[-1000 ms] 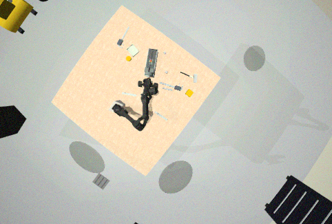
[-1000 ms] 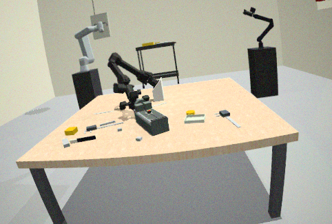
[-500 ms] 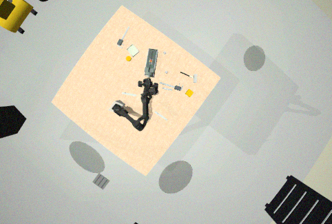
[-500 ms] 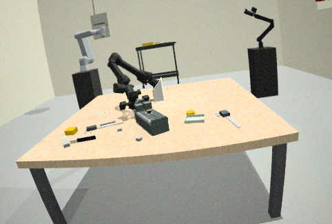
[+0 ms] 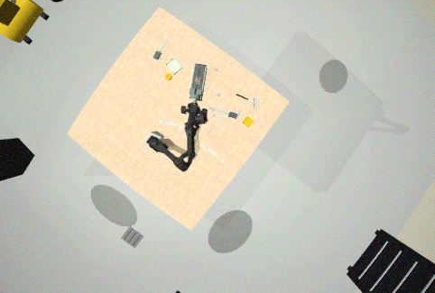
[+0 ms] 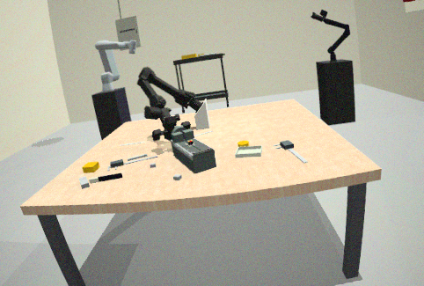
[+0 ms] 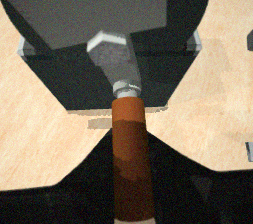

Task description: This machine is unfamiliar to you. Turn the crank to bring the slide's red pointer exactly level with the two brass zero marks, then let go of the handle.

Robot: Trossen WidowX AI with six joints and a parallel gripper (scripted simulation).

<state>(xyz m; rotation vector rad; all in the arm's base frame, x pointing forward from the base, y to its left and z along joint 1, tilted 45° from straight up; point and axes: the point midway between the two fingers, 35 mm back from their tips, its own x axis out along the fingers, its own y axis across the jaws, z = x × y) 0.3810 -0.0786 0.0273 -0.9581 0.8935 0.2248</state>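
My gripper tip is 4 cm below the crank. Round my gripper tip: red pointer (14 cm ahead, 9 cm to the left, 5 cm above); brown crank handle (1 cm behind, 1 cm to the right, 3 cm above); yellow disc (3 cm ahead, 30 cm to the left, 2 cm below).
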